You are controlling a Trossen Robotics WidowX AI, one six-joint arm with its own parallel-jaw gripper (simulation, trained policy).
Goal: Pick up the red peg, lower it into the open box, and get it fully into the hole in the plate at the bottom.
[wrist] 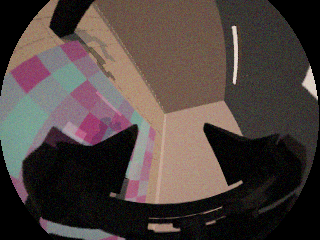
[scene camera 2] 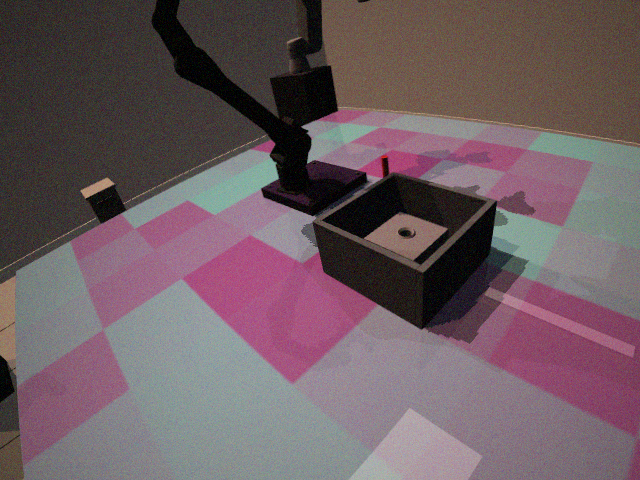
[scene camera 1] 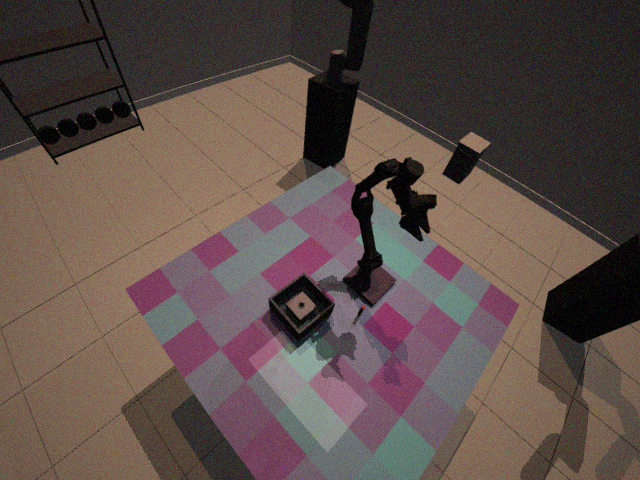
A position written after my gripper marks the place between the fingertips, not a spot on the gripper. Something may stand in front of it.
my gripper: wrist 172,127; scene camera 1 425,237; not seen in scene camera 2 (out of frame)
